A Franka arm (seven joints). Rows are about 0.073 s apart.
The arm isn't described. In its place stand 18 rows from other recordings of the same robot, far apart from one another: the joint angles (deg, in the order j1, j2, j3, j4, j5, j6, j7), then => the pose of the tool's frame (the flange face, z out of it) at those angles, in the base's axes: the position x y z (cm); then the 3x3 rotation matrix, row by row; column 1 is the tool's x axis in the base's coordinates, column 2 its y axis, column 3 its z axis.
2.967 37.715 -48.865 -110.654 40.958 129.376 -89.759 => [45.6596, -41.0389, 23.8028], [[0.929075, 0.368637, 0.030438], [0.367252, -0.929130, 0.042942], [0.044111, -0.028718, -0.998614]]
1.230 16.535 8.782 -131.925 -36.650 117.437 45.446 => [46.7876, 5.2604, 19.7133], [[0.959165, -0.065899, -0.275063], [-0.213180, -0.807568, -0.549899], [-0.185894, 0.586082, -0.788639]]
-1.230 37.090 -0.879 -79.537 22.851 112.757 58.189 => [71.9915, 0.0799, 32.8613], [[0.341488, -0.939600, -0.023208], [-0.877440, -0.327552, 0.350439], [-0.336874, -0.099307, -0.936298]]
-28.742 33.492 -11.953 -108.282 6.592 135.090 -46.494 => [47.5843, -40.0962, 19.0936], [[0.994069, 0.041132, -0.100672], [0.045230, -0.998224, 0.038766], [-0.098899, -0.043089, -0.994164]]
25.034 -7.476 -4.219 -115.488 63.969 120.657 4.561 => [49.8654, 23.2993, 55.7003], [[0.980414, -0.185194, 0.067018], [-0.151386, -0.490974, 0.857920], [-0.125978, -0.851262, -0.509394]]
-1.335 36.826 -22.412 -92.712 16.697 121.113 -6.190 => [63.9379, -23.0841, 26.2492], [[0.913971, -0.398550, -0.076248], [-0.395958, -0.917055, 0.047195], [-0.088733, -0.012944, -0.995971]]
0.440 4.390 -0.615 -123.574 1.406 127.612 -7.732 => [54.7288, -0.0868, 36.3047], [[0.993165, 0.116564, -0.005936], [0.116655, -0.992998, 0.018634], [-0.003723, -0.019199, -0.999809]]
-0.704 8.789 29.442 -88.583 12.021 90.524 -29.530 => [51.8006, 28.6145, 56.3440], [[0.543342, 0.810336, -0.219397], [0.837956, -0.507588, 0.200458], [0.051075, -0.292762, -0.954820]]
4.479 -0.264 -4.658 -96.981 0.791 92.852 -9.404 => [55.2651, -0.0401, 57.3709], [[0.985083, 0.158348, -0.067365], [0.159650, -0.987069, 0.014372], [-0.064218, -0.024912, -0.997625]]
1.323 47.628 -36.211 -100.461 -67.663 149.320 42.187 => [57.7277, -33.2096, 16.9369], [[0.997694, -0.065856, 0.016436], [-0.019559, -0.510806, -0.859473], [0.064997, 0.857170, -0.510916]]
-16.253 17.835 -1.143 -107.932 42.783 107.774 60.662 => [58.5473, -12.9394, 33.8013], [[-0.129883, -0.990802, 0.037966], [-0.740372, 0.122382, 0.660963], [-0.659529, 0.057739, -0.749458]]
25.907 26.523 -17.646 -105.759 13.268 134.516 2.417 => [63.8358, 11.0336, 29.0612], [[0.997744, -0.019100, 0.064360], [-0.021752, -0.998932, 0.040762], [0.063512, -0.042070, -0.997094]]
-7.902 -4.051 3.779 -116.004 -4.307 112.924 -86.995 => [53.5167, -4.2811, 48.1613], [[0.096129, 0.995292, 0.012401], [0.992661, -0.094942, -0.074901], [-0.073371, 0.019510, -0.997114]]
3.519 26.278 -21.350 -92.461 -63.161 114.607 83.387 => [64.7298, -22.6967, 41.0360], [[0.412788, -0.908426, -0.066098], [-0.405559, -0.118337, -0.906377], [0.815554, 0.400948, -0.417268]]
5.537 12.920 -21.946 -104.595 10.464 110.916 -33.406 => [58.6299, -14.7254, 41.1195], [[0.972928, 0.221834, -0.064817], [0.227874, -0.967570, 0.109001], [-0.038535, -0.120820, -0.991926]]
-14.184 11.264 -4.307 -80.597 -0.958 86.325 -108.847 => [57.5784, -18.9760, 58.2139], [[-0.006616, 0.994875, -0.100898], [0.999977, 0.006712, 0.000611], [0.001285, -0.100892, -0.994897]]
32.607 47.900 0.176 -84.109 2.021 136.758 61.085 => [61.1149, 39.3504, 18.8612], [[0.867521, -0.494283, 0.055603], [-0.497178, -0.865047, 0.067148], [0.014909, -0.085897, -0.996192]]
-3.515 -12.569 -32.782 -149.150 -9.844 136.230 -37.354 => [34.3595, -24.6228, 31.5239], [[0.987236, 0.157001, -0.026744], [0.157521, -0.987341, 0.018569], [-0.023490, -0.022545, -0.999470]]
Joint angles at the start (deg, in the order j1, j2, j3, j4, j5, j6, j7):
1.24, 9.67, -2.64, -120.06, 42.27, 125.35, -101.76
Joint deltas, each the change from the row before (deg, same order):
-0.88, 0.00, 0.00, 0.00, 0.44, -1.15, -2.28
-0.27, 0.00, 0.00, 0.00, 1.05, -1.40, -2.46
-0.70, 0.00, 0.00, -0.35, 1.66, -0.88, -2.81
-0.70, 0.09, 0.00, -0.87, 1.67, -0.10, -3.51
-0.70, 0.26, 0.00, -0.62, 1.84, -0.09, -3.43
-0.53, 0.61, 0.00, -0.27, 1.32, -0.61, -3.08
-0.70, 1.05, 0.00, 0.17, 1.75, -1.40, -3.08
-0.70, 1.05, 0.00, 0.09, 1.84, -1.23, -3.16
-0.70, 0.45, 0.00, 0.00, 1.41, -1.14, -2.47
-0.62, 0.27, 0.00, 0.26, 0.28, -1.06, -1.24
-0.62, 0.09, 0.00, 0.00, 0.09, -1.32, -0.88
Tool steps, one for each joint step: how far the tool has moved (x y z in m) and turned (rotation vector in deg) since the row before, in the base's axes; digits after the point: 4 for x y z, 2 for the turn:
-0.0015, -0.0067, -0.0009, 0.70, -0.42, 1.33
-0.0018, 0.0002, -0.0008, 1.31, -0.42, 1.82
-0.0025, -0.0045, -0.0026, 1.56, -0.76, 0.98
-0.0040, -0.0056, -0.0067, 1.17, -1.19, 1.05
-0.0027, -0.0055, -0.0064, 1.26, -1.31, 0.80
-0.0020, -0.0032, -0.0076, 1.16, -0.81, 1.28
-0.0007, -0.0033, -0.0088, 1.94, -0.48, 1.19
-0.0010, -0.0035, -0.0090, 1.95, -0.70, 1.00
-0.0013, -0.0038, -0.0039, 1.62, -0.85, 0.69
-0.0002, -0.0039, -0.0009, 0.81, -0.39, 0.64
-0.0021, -0.0032, -0.0010, 0.90, 0.07, 0.67

